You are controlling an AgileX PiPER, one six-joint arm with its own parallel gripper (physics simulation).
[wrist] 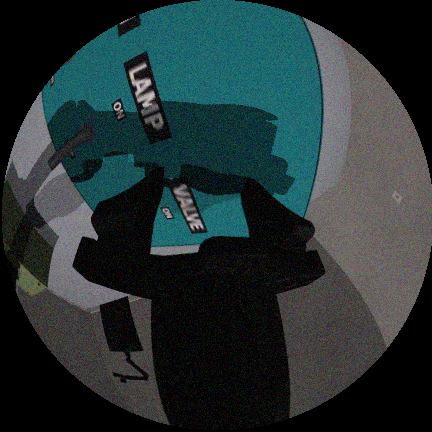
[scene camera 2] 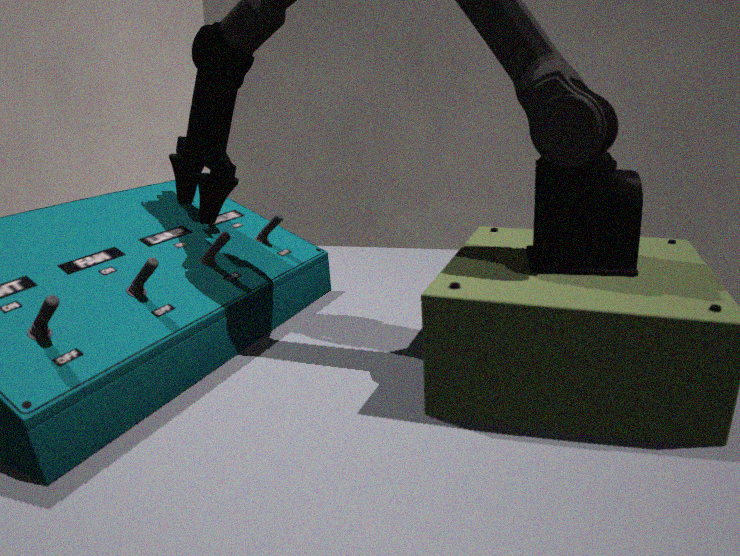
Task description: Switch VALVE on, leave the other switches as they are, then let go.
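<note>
The VALVE switch [scene camera 2: 268, 231] stands at the far right end of the teal panel [scene camera 2: 251, 298] [wrist: 225, 60]. Its lever leans toward its lower, OFF-side label. In the wrist view the VALVE label [wrist: 189, 208] and its ON mark [wrist: 167, 213] show between the fingers; the lever does not show there. My gripper [scene camera 2: 196, 212] [wrist: 204, 180] is open and empty. It hangs low over the panel near the LAMP label [scene camera 2: 165, 235] [wrist: 147, 98] and the VALVE label, on the label side of the levers and apart from the VALVE lever.
The LAMP switch [scene camera 2: 215, 249] [wrist: 72, 145] stands beside the VALVE switch, partly in the arm's shadow. The FAN switch [scene camera 2: 142, 279] and BATT switch [scene camera 2: 44, 321] stand further along the row, also leaning toward OFF. The arm's green base block [scene camera 2: 574, 370] stands at the right.
</note>
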